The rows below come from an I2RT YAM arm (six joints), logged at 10 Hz.
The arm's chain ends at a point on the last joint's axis. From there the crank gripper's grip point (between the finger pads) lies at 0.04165 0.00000 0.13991 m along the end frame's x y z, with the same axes.
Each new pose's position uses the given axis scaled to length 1; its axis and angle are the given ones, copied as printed.
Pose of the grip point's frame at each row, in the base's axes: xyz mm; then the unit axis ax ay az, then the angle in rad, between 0 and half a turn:
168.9 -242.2 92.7 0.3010 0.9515 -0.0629 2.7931
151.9 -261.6 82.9 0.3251 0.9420 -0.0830 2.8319
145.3 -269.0 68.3 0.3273 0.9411 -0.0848 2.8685
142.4 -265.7 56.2 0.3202 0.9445 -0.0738 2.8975
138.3 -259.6 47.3 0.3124 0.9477 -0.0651 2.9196
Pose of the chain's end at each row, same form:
160.4 -233.8 238.2 0.3010 0.9515 -0.0629 2.7931
150.2 -250.2 228.4 0.3251 0.9420 -0.0830 2.8319
148.8 -259.0 213.9 0.3273 0.9411 -0.0848 2.8685
149.0 -259.7 201.9 0.3202 0.9445 -0.0738 2.8975
147.3 -256.7 193.0 0.3124 0.9477 -0.0651 2.9196

